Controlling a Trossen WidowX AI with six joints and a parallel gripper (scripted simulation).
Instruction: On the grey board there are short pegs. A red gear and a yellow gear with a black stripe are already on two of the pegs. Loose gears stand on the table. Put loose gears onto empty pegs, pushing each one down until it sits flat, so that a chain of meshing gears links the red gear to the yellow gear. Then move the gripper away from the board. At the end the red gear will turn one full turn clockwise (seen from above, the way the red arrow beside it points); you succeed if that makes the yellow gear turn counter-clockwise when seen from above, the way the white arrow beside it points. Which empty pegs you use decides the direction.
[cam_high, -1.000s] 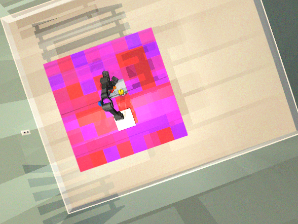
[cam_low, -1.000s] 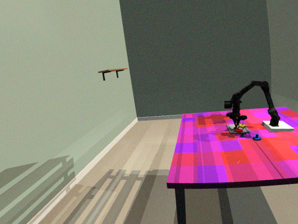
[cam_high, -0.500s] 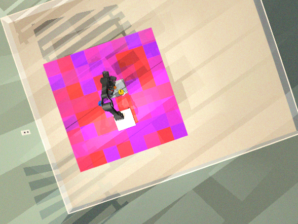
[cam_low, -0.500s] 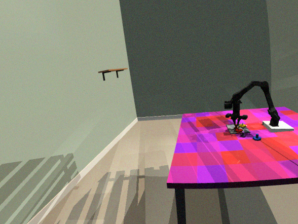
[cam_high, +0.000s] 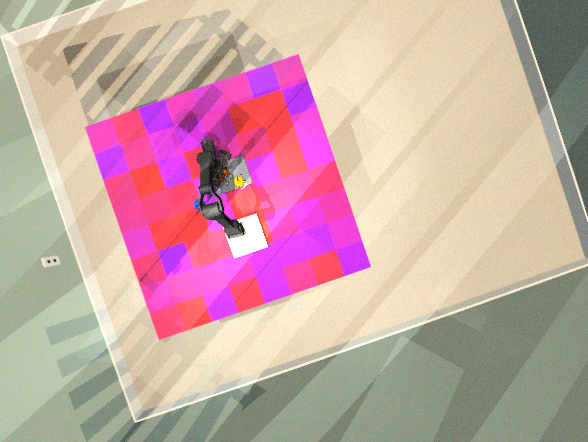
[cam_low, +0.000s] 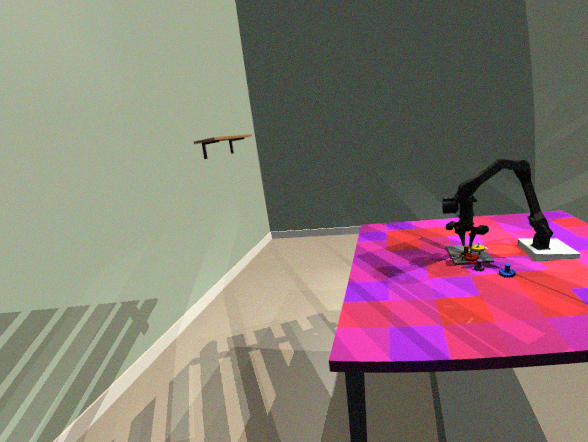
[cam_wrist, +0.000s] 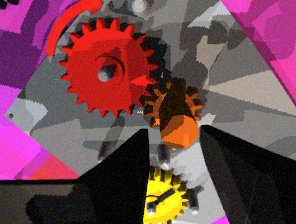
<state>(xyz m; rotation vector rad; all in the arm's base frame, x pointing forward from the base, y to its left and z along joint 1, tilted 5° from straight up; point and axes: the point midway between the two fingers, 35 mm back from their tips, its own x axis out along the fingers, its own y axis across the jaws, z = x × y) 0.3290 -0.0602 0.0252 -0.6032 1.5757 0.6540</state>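
Now: gripper tip 2 cm above the orange gear. Round my gripper tip: purple gear: 15 cm to the left, 3 cm below, 1 cm behind; red gear: 5 cm to the left, 3 cm below, 1 cm behind; yellow gear: 7 cm behind, 5 cm to the right, 3 cm below.
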